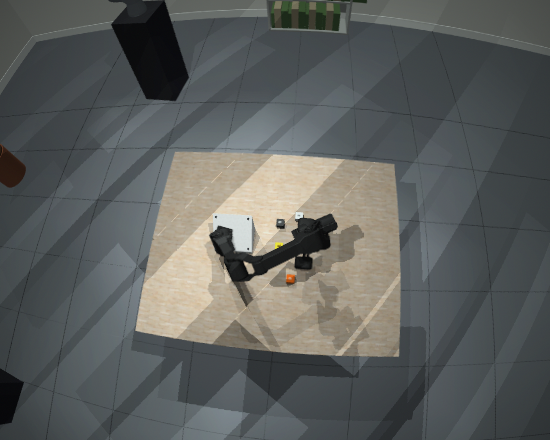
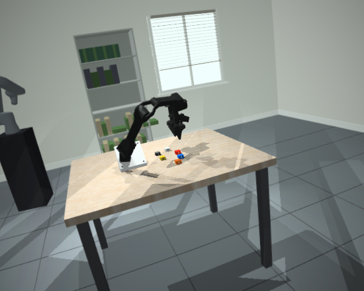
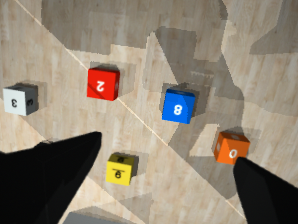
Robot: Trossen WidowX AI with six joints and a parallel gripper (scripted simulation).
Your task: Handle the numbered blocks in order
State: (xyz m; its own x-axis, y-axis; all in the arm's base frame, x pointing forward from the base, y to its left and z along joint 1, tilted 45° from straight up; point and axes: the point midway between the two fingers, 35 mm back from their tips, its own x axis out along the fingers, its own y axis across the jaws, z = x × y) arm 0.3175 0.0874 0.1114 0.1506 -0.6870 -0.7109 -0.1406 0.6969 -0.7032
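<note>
My gripper tip is now 3 cm past the orange block, 9 cm to the left of it and 12 cm above it. Also, from my gripper tip: yellow block 11 cm behind, 3 cm to the left, 12 cm below; then red block 8 cm to the left, 12 cm below; then blue block 1 cm to the right, 12 cm below.
</note>
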